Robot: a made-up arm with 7 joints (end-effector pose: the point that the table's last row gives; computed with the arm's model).
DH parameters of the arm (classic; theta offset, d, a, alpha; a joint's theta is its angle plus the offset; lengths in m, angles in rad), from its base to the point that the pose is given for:
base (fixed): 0 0.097 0 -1.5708
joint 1: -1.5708 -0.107 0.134 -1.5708
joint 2: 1.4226 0 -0.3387 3.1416
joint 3: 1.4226 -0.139 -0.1 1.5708
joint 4: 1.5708 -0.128 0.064 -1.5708
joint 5: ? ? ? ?
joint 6: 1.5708 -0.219 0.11 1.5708
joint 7: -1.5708 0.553 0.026 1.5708
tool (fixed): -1.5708 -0.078 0 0
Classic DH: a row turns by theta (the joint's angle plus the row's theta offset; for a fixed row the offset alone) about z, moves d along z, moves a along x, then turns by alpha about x.
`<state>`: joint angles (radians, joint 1 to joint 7).
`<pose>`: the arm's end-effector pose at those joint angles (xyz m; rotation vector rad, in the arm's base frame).
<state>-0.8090 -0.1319 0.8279 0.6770 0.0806 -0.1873 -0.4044</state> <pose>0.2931 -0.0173 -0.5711 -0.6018 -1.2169 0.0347</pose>
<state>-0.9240 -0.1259 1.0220 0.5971 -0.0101 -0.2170 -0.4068</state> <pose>0.2278 -0.1375 -0.5174 -0.8284 -1.1436 -0.0822</pose>
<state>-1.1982 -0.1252 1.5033 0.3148 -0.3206 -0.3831 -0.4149</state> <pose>-0.0718 -0.1298 -0.4593 -1.1680 -0.7042 -0.6653</pose>
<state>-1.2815 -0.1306 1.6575 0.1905 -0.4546 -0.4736 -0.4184</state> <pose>-0.1395 -0.0008 -0.4624 -1.1501 -0.4804 -0.9314</pose>
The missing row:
joint 5: 0 0.063 0.027 1.5708
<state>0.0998 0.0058 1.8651 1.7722 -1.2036 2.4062 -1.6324</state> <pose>0.4937 -0.1499 -0.4254 -0.6317 -1.5914 -1.5042</pose>
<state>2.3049 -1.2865 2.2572 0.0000 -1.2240 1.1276 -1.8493</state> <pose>0.5082 0.1803 -0.0046 0.9595 -2.3530 -0.5019</pose>
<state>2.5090 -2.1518 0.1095 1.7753 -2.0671 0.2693 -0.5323</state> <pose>-0.2405 -0.1084 -0.4422 -0.7654 0.2125 -1.6757</pose>
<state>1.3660 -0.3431 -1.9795 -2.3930 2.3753 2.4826 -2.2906</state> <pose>-0.3911 -0.0892 -0.0152 2.4557 1.1934 0.4531</pose>
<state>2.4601 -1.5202 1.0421 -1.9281 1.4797 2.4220 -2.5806</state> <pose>0.2868 -0.0099 0.2418 1.1704 -2.3678 -1.3074</pose>
